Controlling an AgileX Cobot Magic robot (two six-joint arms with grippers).
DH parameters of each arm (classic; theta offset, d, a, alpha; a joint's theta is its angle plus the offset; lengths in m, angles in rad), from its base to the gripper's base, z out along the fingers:
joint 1: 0 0.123 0 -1.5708
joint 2: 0.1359 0 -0.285 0
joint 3: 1.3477 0 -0.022 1.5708
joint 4: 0 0.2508 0 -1.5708
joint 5: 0 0 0.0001 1.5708
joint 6: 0 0.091 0 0
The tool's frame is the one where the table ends.
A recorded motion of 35 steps. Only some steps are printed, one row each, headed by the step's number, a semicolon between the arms.
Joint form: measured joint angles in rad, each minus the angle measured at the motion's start. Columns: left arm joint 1, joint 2, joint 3, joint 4, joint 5, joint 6; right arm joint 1, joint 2, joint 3, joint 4, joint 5, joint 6.
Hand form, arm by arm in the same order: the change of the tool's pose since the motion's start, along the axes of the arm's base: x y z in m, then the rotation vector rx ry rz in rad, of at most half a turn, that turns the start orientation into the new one. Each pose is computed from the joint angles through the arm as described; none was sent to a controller.
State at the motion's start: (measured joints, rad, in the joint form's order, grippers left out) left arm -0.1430 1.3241 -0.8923 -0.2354 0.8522 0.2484; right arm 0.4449 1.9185 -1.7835 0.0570 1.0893 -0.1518
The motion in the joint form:
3: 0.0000 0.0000 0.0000 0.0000 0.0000 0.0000; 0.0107 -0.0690 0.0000 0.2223 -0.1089 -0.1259
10: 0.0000 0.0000 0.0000 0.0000 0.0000 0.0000; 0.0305 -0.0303 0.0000 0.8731 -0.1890 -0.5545
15: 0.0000 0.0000 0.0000 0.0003 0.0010 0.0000; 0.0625 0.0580 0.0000 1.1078 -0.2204 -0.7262
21: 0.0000 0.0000 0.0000 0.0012 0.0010 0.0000; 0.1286 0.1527 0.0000 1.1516 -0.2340 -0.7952
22: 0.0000 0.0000 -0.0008 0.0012 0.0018 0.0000; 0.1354 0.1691 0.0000 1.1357 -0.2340 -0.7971
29: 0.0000 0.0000 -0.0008 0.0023 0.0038 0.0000; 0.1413 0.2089 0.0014 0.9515 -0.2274 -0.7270
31: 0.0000 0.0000 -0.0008 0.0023 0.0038 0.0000; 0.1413 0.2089 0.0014 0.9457 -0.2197 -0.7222
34: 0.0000 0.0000 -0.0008 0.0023 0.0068 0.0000; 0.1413 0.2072 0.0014 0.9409 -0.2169 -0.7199
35: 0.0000 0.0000 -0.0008 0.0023 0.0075 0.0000; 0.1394 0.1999 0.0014 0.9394 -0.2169 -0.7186
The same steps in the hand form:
3: 0.0000 0.0000 0.0000 0.0000 0.0000 0.0000; -0.0137 0.0164 0.0367 0.2276 -0.1058 0.0973
10: 0.0000 0.0000 0.0000 0.0000 0.0000 0.0000; -0.0215 0.0626 0.0504 0.6898 -0.1223 0.3372
15: -0.0001 0.0000 0.0000 0.0003 0.0009 -0.0003; -0.0133 0.0906 0.0263 0.8298 -0.1020 0.3844
21: -0.0001 0.0001 0.0000 0.0012 0.0008 -0.0006; -0.0166 0.1248 -0.0147 0.8206 -0.0348 0.4389
22: 0.0000 0.0001 0.0001 0.0011 0.0008 -0.0008; -0.0165 0.1283 -0.0235 0.8000 -0.0222 0.4473
29: -0.0002 0.0001 0.0001 0.0023 0.0026 -0.0016; -0.0134 0.1272 -0.0540 0.6373 0.0230 0.4626
31: -0.0002 0.0001 0.0001 0.0023 0.0026 -0.0016; -0.0141 0.1270 -0.0544 0.6335 0.0307 0.4657
34: -0.0005 0.0001 0.0000 0.0024 0.0055 -0.0023; -0.0145 0.1267 -0.0539 0.6304 0.0317 0.4678
35: -0.0005 0.0001 0.0000 0.0025 0.0062 -0.0024; -0.0146 0.1254 -0.0505 0.6318 0.0248 0.4676

